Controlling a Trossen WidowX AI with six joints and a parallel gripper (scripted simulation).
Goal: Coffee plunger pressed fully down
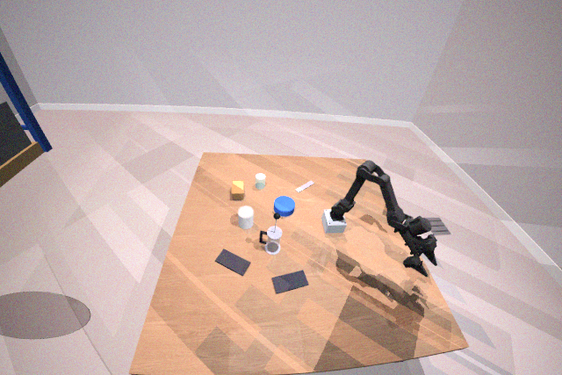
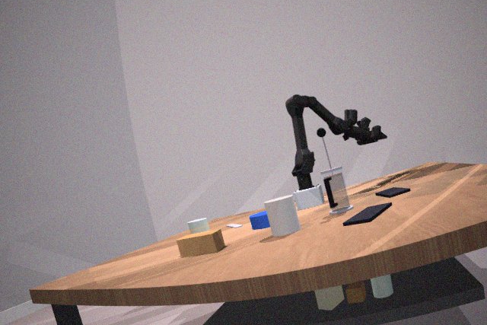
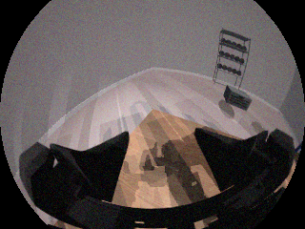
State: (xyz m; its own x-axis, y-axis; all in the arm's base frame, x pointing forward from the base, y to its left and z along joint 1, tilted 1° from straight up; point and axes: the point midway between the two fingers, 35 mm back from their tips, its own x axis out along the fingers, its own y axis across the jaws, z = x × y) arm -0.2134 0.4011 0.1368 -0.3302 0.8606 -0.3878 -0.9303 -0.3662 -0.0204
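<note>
Now: gripper tip 60 cm short of the glass coffee press, 35 cm to the left of it and 7 cm above it. Also, from my gripper tip: white cylinder (70 cm ahead, 51 cm to the right, 15 cm below); then tan box (75 cm to the right, 73 cm ahead, 17 cm below); then blue block (59 cm to the right, 47 cm ahead, 17 cm below).
</note>
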